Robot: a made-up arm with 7 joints. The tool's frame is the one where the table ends. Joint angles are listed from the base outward.
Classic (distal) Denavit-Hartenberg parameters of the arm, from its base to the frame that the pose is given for. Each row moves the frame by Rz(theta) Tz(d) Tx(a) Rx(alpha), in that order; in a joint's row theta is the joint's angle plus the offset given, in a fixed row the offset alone. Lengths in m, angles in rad.
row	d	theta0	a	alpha
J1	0.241	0	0	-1.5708
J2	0	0	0	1.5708
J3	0.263	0	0.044	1.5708
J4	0	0	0.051	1.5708
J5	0.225	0	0	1.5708
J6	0	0	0.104	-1.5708
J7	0.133	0	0	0
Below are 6 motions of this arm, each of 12 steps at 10 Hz.
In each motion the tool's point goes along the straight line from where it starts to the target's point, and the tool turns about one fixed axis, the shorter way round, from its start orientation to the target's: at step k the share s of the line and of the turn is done. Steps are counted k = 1, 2, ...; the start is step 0. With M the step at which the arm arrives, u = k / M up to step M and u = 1 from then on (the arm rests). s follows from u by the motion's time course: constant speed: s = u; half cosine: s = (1 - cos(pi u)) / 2; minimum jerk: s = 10 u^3 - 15 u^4 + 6 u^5.
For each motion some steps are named. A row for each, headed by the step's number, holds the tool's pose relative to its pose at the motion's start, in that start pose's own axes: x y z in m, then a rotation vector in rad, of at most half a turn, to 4 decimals.
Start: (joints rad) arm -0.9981 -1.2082 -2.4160 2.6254 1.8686 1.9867 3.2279
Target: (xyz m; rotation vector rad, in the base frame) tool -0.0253 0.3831 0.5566 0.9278 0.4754 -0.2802
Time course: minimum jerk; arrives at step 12
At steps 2, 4, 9, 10, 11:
2: 0.0111 0.0091 0.0007 0.0057 0.0143 0.0002
4: 0.0657 0.0540 0.0039 0.0338 0.0847 0.0013
9: 0.2808 0.2309 0.0165 0.1446 0.3618 0.0057
10: 0.3021 0.2484 0.0177 0.1555 0.3893 0.0062
11: 0.3116 0.2562 0.0183 0.1604 0.4015 0.0064

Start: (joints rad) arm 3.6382 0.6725 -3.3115 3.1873 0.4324 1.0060 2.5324
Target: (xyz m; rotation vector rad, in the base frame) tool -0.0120 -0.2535 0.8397 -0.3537 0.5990 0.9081
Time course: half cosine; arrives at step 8
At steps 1, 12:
1: 0.0119 -0.0051 0.0031 -0.0040 0.0124 0.0344
12: 0.3133 -0.1328 0.0818 -0.1046 0.3257 0.9039

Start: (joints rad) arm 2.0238 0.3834 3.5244 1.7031 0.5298 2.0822 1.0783
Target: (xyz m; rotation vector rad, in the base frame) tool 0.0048 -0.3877 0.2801 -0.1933 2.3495 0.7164
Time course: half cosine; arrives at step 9
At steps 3, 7, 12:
3: 0.0960 0.0648 0.0253 0.0360 -0.1529 0.3276
7: 0.3392 0.2287 0.0894 0.1270 -0.5400 1.1573
12: 0.3841 0.2590 0.1012 0.1439 -0.6115 1.3106

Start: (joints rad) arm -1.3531 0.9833 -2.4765 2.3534 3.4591 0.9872 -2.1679
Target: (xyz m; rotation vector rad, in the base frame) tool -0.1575 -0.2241 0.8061 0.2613 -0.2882 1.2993
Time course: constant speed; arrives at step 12
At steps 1, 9, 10, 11, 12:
1: 0.0023 0.0140 -0.0123 -0.0645 0.0055 0.0623
9: 0.0205 0.1258 -0.1110 -0.5807 0.0493 0.5611
10: 0.0227 0.1397 -0.1234 -0.6452 0.0547 0.6235
11: 0.0250 0.1537 -0.1357 -0.7097 0.0602 0.6858
12: 0.0273 0.1677 -0.1480 -0.7742 0.0657 0.7482

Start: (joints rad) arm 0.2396 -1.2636 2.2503 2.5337 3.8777 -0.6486 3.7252
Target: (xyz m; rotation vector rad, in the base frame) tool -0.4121 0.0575 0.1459 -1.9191 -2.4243 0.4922
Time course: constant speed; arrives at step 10
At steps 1, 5, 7, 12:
1: -0.0013 0.0092 -0.0063 -0.0278 -0.0719 0.0679
5: -0.0063 0.0462 -0.0316 -0.1390 -0.3594 0.3397
7: -0.0089 0.0647 -0.0442 -0.1945 -0.5032 0.4756
12: -0.0127 0.0925 -0.0631 -0.2779 -0.7188 0.6795

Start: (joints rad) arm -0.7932 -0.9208 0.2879 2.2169 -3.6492 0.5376 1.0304
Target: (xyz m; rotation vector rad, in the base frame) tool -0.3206 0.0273 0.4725 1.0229 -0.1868 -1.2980
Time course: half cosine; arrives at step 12
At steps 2, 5, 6, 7, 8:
2: -0.0179 0.0028 -0.0246 0.0991 0.0243 -0.0946
5: -0.0989 0.0153 -0.1362 0.5484 0.1347 -0.5233
6: -0.1334 0.0207 -0.1837 0.7400 0.1817 -0.7061
7: -0.1679 0.0260 -0.2313 0.9315 0.2287 -0.8888
8: -0.2001 0.0310 -0.2756 1.1099 0.2726 -1.0591

